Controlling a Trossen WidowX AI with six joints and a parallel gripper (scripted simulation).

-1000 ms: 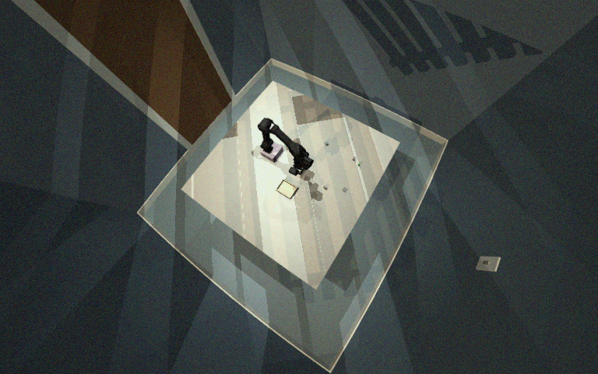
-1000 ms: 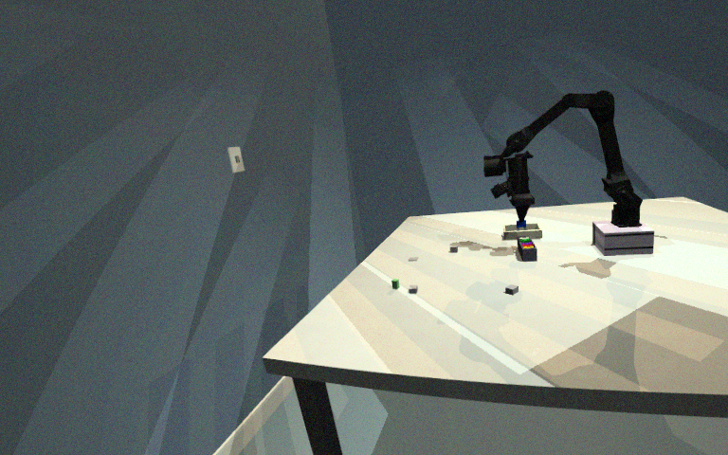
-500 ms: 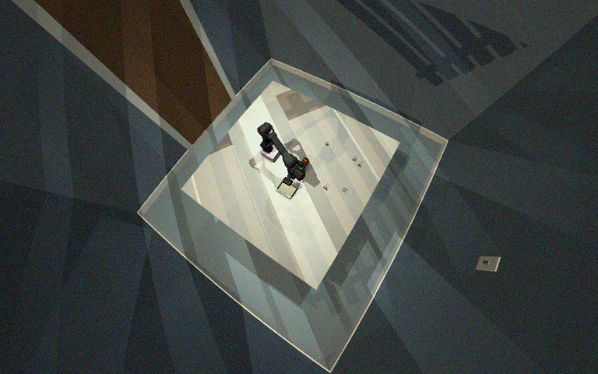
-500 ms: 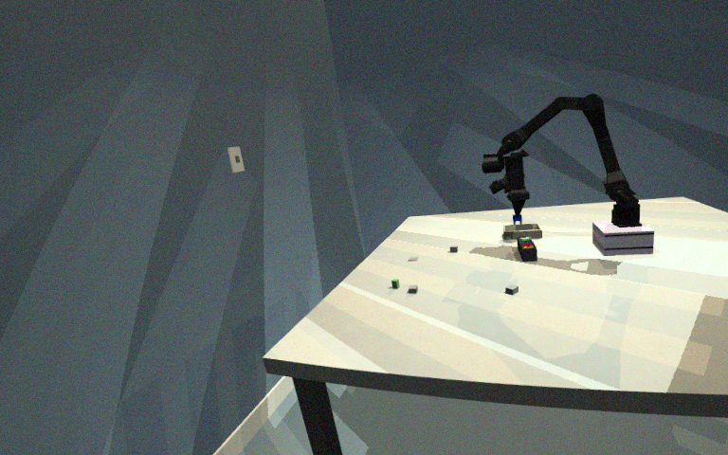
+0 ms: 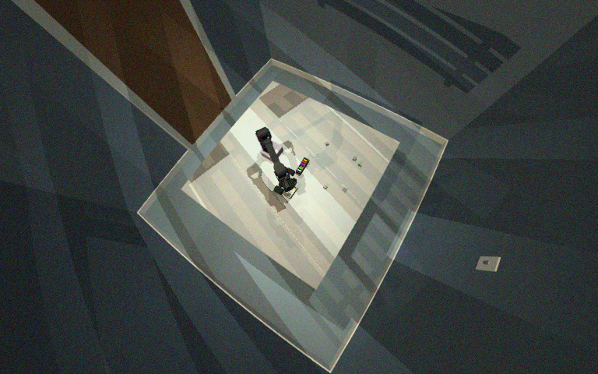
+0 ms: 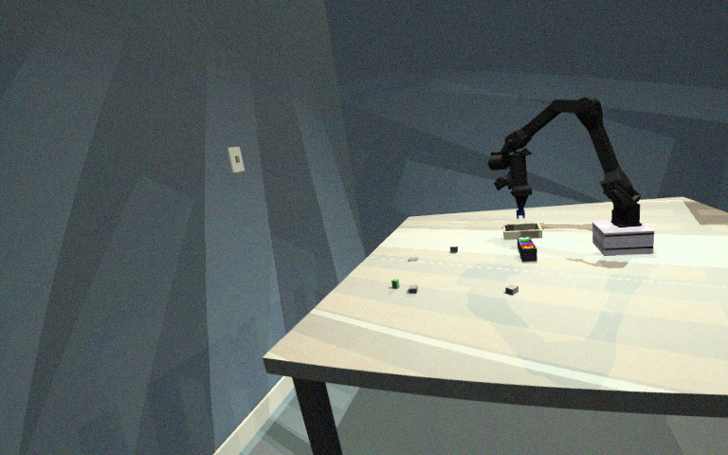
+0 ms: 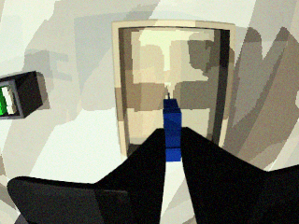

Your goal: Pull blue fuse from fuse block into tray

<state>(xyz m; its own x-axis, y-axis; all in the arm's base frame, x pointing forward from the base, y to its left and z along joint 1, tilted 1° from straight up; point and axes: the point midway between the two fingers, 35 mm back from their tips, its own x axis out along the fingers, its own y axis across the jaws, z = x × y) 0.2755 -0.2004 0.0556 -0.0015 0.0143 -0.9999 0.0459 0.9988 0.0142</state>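
Now: gripper tip 10 mm above the blue fuse. Round my gripper tip: tray: 10 mm to the right, 90 mm below.
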